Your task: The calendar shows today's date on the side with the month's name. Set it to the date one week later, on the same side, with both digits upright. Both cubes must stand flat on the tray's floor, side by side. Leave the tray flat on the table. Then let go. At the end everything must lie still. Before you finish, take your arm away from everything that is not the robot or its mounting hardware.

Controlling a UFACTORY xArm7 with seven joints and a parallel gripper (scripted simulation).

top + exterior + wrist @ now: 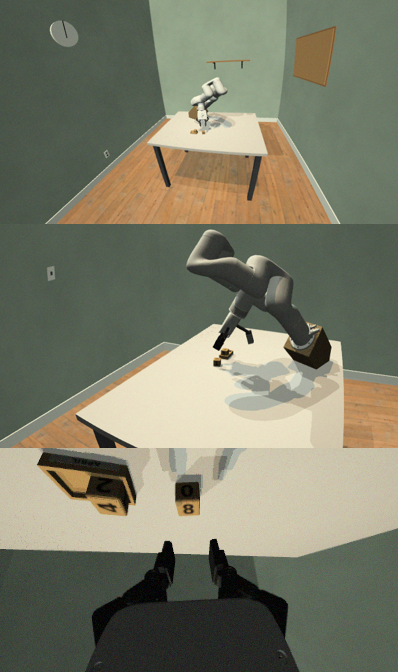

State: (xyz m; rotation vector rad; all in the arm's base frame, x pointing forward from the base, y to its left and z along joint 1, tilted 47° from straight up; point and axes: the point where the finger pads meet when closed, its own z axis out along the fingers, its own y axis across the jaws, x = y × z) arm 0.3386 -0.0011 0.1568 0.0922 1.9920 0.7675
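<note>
Right now my hand is 90 mm above the digit cube and 10 mm short of it. The rest, counted from my hand: wooden calendar tray: 110 mm to the right, 90 mm below, 10 mm ahead.
</note>
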